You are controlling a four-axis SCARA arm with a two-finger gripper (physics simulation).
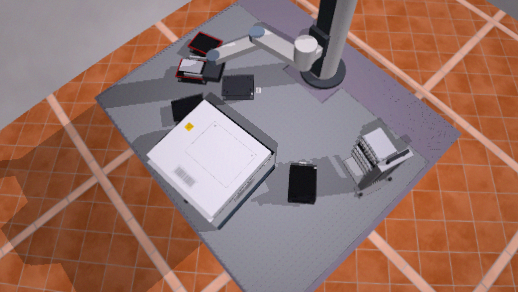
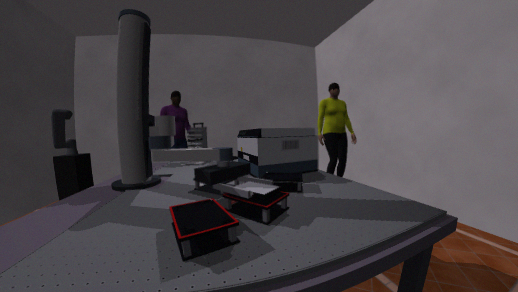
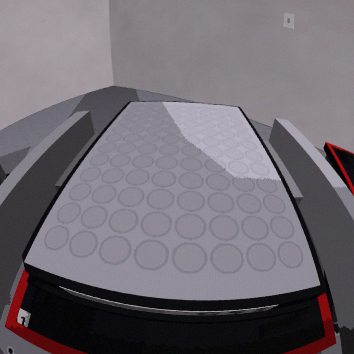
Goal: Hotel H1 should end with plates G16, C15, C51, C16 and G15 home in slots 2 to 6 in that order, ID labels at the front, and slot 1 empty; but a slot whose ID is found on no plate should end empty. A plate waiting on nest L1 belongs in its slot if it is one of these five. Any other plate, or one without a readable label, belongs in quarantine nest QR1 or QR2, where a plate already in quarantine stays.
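Places are measured from the arm's base along level axes (x back, y right, z up), in millimetres.
Pixels of known places: gripper, fingertip midpoint: (image 1: 187,65) (image 2: 262,188) (image 3: 181,125); arm's base, origin of the base link: (image 1: 322,70) (image 2: 137,184).
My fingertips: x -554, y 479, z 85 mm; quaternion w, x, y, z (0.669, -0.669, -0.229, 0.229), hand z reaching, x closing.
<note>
Ahead of a thing's pixels: the offset from my fingertips to its top centre.
My gripper (image 1: 192,66) (image 3: 181,125) is shut on a pale plate @[dz +3, dx +14, dy -18 mm] (image 1: 191,65) (image 2: 255,188) (image 3: 175,200) with round wells and a black edge. The plate is level, low over or on a red-rimmed nest (image 1: 178,75) (image 2: 266,201) (image 3: 326,317); I cannot tell whether it touches. No readable ID shows on its near edge. Another red-rimmed nest @[dz -17, dx +171, dy +75 mm] (image 1: 205,43) (image 2: 202,217) (image 3: 345,159) stands beside it with no plate on it. Hotel H1 (image 1: 369,177) (image 2: 198,131) holds several pale plates, their IDs unreadable. Which nest is QR1 or QR2 is unclear.
A dark nest @[dz -12, dx +125, dy -271 mm] (image 1: 238,86) stands near the gripper, another dark nest @[dz -18, dx -146, dy -199 mm] (image 1: 187,106) (image 2: 284,177) by the big white device @[dz +184, dx -242, dy -560 mm] (image 1: 220,155) (image 2: 280,150), and a black nest @[dz -17, dx +5, dy -869 mm] (image 1: 302,183) between device and hotel. The arm's column (image 1: 336,45) (image 2: 132,100) rises at the table edge.
</note>
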